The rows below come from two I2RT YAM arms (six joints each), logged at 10 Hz.
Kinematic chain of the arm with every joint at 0, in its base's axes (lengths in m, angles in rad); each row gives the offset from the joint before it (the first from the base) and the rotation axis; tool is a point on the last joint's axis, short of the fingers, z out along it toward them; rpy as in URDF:
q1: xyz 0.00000 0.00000 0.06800 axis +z
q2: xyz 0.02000 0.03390 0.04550 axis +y
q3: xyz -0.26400 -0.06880 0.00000 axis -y
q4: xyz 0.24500 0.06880 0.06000 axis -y
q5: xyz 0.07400 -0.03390 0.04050 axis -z
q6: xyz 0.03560 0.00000 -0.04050 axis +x
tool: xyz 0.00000 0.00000 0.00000 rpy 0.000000 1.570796 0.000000
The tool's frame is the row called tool.
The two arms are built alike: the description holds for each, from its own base.
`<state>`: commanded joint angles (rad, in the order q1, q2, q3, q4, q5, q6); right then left.
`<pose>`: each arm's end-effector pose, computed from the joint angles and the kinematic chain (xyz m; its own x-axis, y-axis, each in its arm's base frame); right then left.
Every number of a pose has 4 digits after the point.
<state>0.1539 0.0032 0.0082 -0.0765 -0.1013 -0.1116 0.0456 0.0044 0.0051 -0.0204 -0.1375 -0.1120</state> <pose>0.1080 0.0204 0.1678 -0.0421 -0.1186 -0.9920 -0.2585 0.9604 -0.1039 0.1099 0.0099 0.1727 0.0008 -0.1108 -0.9938 -0.1831 0.9770 -0.1091</pose>
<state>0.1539 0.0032 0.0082 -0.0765 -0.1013 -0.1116 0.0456 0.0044 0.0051 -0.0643 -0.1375 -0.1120</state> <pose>0.1080 0.0204 0.1678 -0.0421 -0.1186 -0.9920 -0.2585 0.9604 -0.1039 0.1097 0.0099 0.1679 -0.0428 -0.1128 -0.9927 -0.1878 0.9768 -0.1029</pose>
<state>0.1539 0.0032 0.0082 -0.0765 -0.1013 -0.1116 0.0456 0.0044 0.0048 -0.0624 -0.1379 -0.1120</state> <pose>0.1080 0.0204 0.1678 -0.0421 -0.1186 -0.9920 -0.2585 0.9604 -0.1039 0.1097 0.0099 0.1680 -0.0411 -0.1127 -0.9928 -0.1880 0.9767 -0.1031</pose>
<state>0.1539 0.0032 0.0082 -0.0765 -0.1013 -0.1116 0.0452 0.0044 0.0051 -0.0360 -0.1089 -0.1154</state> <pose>0.1080 0.0204 0.1678 -0.0421 -0.1186 -0.9920 -0.2585 0.9604 -0.1039 0.1100 0.0088 0.1710 -0.0174 -0.1154 -0.9932 -0.1565 0.9814 -0.1113</pose>
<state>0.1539 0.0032 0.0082 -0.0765 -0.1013 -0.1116 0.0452 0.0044 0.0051 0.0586 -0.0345 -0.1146</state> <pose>0.1080 0.0204 0.1678 -0.0421 -0.1186 -0.9920 -0.2585 0.9604 -0.1039 0.1102 0.0062 0.1813 0.0679 -0.1113 -0.9915 -0.0723 0.9906 -0.1162</pose>
